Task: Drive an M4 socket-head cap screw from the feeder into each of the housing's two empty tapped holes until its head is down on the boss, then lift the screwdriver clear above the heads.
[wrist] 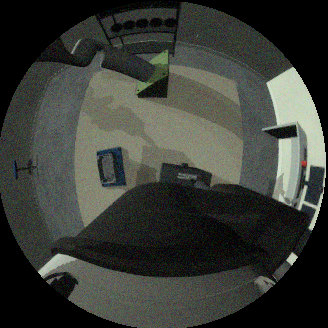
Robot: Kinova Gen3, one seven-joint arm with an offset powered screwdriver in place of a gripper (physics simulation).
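The housing [108,168] is a grey, open rectangular tray shape on a blue fixture [120,169], left of centre. Its holes and any screws in them are too small and grainy to make out. The feeder [169,172] is a dark box with a light metal strip near its middle, below centre. My screwdriver [201,185] is a large dark body across the lower view. Its narrow greyish front end shows at the feeder's lower right part, well to the right of the housing. The bit tip, and whether a screw sits on it, cannot be made out.
The arm [125,64] comes in at the upper left and ends at a green wedge-shaped mount [161,72]. A dark rack [176,37] stands behind it. A grey open-fronted unit [298,142] stands at the right. The tan table top [200,135] carries the fixture and the feeder.
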